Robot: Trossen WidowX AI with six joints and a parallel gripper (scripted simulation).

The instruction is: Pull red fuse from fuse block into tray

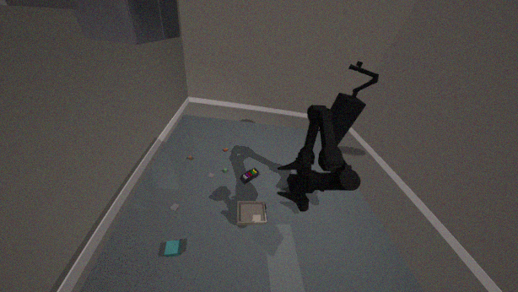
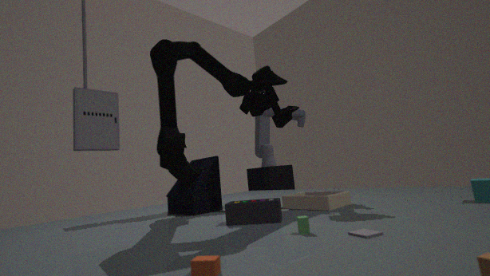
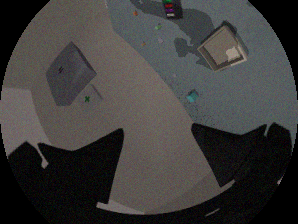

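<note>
The red fuse is 60 mm ahead of my gripper tip, 220 mm to the right of it and 270 mm below it. Round my gripper tip: green block: 200 mm ahead, 240 mm to the right, 290 mm below; cream tray: 40 mm ahead, 10 mm to the right, 300 mm below; teal box: 330 mm ahead, 150 mm to the left, 280 mm below.
</note>
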